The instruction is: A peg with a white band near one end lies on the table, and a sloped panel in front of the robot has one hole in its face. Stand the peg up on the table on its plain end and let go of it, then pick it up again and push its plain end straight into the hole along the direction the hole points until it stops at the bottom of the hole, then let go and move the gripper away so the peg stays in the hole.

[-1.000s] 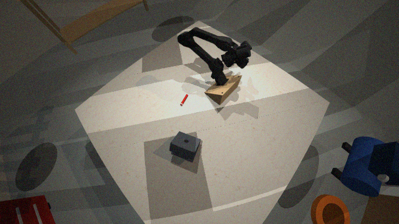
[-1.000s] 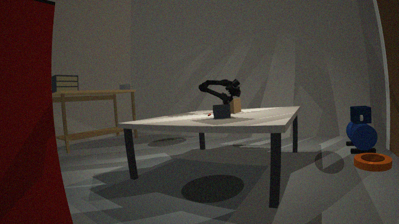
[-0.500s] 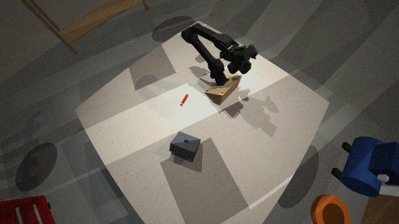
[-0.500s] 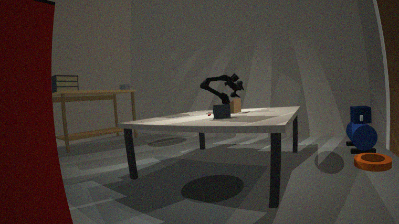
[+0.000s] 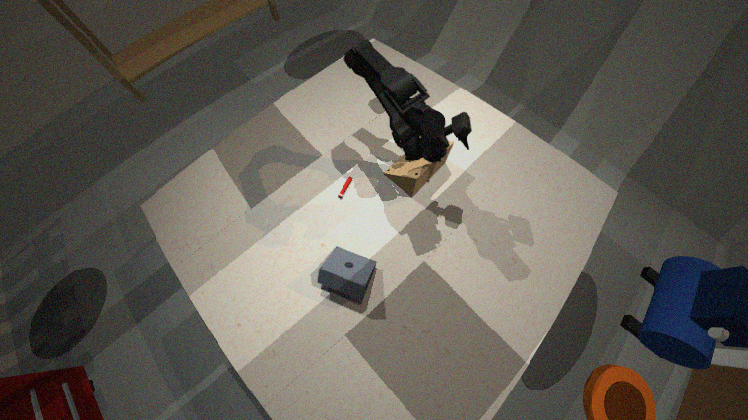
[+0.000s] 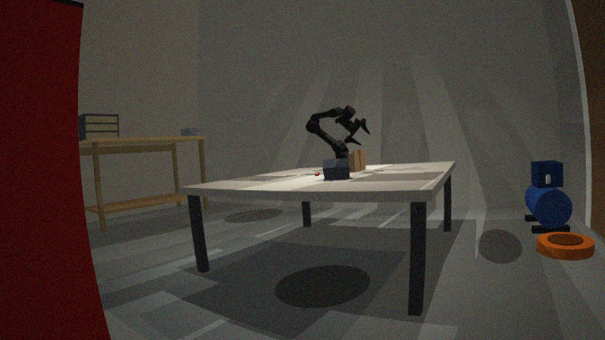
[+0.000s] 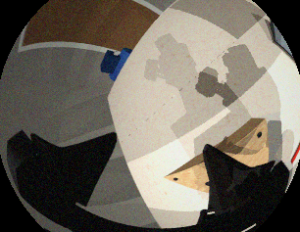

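Right now my gripper tip is 23 cm short of the red peg, 25 cm to the left of it and 18 cm above it. Also, from my gripper tip: sloped grey panel 42 cm ahead, 5 cm to the right, 15 cm below.
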